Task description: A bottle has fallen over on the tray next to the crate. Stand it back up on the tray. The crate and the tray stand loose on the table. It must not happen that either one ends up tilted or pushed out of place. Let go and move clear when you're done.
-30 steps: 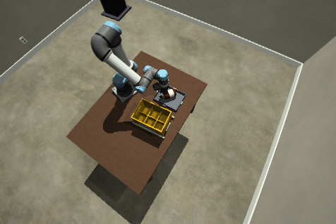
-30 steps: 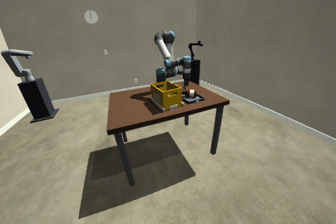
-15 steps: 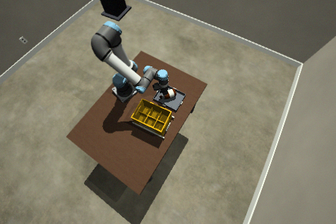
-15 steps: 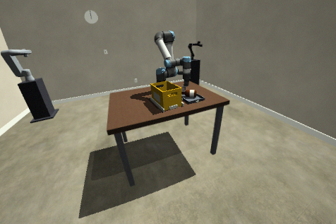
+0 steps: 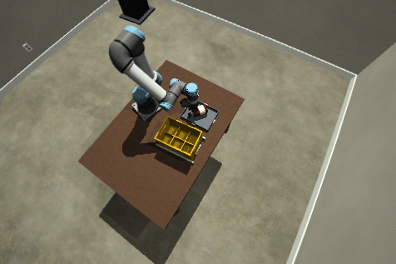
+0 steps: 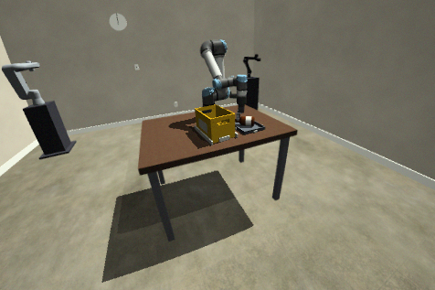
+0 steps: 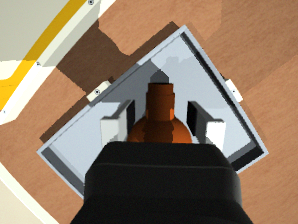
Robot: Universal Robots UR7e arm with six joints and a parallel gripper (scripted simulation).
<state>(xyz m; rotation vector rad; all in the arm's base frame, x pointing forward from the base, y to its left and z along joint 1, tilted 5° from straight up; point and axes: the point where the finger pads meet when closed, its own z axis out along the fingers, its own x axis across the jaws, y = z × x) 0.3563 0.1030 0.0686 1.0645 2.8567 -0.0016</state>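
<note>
My gripper is now 30 mm short of the brown bottle, 40 mm to the right of it and 30 mm above it. From my hand the other things lie so: yellow crate 30 mm ahead, 230 mm to the right, 10 mm above; then tray 50 mm ahead, 40 mm to the left, 60 mm below.
</note>
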